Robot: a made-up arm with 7 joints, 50 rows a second.
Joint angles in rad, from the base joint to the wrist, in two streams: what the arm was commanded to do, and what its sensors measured. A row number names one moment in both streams.
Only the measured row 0 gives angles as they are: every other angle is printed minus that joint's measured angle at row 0.
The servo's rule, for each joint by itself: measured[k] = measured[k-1] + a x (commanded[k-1-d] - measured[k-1]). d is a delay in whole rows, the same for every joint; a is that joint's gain. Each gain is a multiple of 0.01, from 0.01 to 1. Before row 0 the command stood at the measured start. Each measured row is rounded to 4 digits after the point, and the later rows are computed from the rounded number. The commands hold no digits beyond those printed.
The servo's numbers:
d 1
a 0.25 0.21 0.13 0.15 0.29 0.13 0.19
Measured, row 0:
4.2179 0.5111 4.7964 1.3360 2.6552 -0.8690 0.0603
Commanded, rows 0 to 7:
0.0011 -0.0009 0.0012 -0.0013 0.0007 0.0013 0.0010
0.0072 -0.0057 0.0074 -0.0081 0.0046 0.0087 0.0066
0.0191 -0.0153 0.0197 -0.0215 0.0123 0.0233 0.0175
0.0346 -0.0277 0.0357 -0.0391 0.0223 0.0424 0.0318
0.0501 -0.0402 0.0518 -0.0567 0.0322 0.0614 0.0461
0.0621 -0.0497 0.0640 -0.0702 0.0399 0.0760 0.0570
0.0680 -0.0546 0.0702 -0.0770 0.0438 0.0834 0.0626
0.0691 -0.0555 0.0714 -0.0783 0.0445 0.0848 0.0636
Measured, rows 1 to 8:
0.0000 0.0000 0.0000 0.0000 0.0000 0.0000 0.0000
0.0003 -0.0002 0.0002 -0.0002 0.0002 0.0002 0.0002
0.0020 -0.0014 0.0011 -0.0014 0.0015 0.0013 0.0014
0.0063 -0.0043 0.0035 -0.0044 0.0046 0.0042 0.0045
0.0134 -0.0092 0.0077 -0.0096 0.0097 0.0092 0.0097
0.0226 -0.0157 0.0134 -0.0167 0.0162 0.0160 0.0166
0.0325 -0.0228 0.0200 -0.0247 0.0231 0.0238 0.0243
0.0414 -0.0295 0.0265 -0.0325 0.0291 0.0315 0.0316

